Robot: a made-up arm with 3 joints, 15 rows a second.
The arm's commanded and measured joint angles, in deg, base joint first. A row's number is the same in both.
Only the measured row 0 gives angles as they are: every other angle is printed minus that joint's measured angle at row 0.
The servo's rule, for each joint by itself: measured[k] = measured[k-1] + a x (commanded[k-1-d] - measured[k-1]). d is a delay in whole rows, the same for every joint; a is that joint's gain. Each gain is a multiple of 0.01, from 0.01 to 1. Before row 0 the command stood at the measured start. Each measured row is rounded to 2 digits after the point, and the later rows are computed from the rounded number. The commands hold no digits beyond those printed.
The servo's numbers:
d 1
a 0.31 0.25 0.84
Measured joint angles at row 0:
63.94 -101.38 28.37
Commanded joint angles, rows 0 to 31:
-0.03 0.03 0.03
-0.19 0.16 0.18
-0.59 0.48 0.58
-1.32 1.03 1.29
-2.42 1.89 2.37
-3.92 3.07 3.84
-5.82 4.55 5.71
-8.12 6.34 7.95
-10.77 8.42 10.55
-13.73 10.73 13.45
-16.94 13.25 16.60
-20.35 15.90 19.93
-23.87 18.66 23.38
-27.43 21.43 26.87
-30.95 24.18 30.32
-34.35 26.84 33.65
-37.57 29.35 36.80
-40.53 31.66 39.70
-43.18 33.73 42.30
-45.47 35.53 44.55
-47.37 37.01 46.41
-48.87 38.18 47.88
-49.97 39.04 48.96
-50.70 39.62 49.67
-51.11 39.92 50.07
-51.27 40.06 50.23
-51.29 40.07 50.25
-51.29 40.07 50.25
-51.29 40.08 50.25
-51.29 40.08 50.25
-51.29 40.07 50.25
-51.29 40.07 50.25
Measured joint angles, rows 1 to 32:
0.00 0.00 0.00
-0.01 0.01 0.03
-0.07 0.05 0.16
-0.23 0.16 0.51
-0.57 0.38 1.17
-1.14 0.76 2.18
-2.00 1.34 3.57
-3.18 2.14 5.37
-4.71 3.19 7.54
-6.59 4.50 10.07
-8.80 6.06 12.91
-11.32 7.86 16.01
-14.12 9.87 19.30
-17.14 12.07 22.73
-20.33 14.41 26.21
-23.62 16.85 29.66
-26.95 19.35 33.01
-30.24 21.85 36.19
-33.43 24.30 39.14
-36.45 26.66 41.79
-39.25 28.88 44.11
-41.77 30.91 46.04
-43.97 32.73 47.59
-45.83 34.31 48.74
-47.34 35.64 49.52
-48.51 36.71 49.98
-49.37 37.55 50.19
-49.97 38.18 50.24
-50.38 38.65 50.25
-50.66 39.01 50.25
-50.86 39.28 50.25
-50.99 39.48 50.25

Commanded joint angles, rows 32 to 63:
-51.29 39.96 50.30
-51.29 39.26 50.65
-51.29 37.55 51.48
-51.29 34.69 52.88
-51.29 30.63 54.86
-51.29 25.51 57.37
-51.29 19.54 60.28
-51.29 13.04 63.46
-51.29 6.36 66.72
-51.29 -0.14 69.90
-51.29 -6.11 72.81
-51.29 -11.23 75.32
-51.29 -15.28 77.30
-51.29 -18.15 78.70
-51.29 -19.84 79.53
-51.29 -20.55 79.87
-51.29 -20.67 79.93
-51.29 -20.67 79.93
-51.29 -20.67 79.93
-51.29 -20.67 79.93
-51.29 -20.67 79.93
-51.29 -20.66 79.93
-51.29 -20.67 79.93
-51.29 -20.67 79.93
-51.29 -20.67 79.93
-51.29 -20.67 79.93
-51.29 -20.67 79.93
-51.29 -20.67 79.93
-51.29 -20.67 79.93
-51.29 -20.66 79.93
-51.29 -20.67 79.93
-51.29 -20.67 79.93
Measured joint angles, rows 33 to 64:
-51.08 39.63 50.25
-51.15 39.71 50.29
-51.19 39.60 50.59
-51.22 39.09 51.34
-51.24 37.99 52.63
-51.26 36.15 54.50
-51.27 33.49 56.91
-51.28 30.00 59.74
-51.28 25.76 62.86
-51.28 20.91 66.10
-51.28 15.65 69.29
-51.28 10.21 72.25
-51.28 4.85 74.83
-51.28 -0.18 76.90
-51.28 -4.67 78.41
-51.28 -8.46 79.35
-51.28 -11.48 79.79
-51.28 -13.78 79.91
-51.28 -15.50 79.93
-51.28 -16.79 79.93
-51.28 -17.76 79.93
-51.28 -18.49 79.93
-51.28 -19.03 79.93
-51.28 -19.44 79.93
-51.28 -19.75 79.93
-51.28 -19.98 79.93
-51.28 -20.15 79.93
-51.28 -20.28 79.93
-51.28 -20.38 79.93
-51.28 -20.45 79.93
-51.28 -20.50 79.93
-51.28 -20.54 79.93

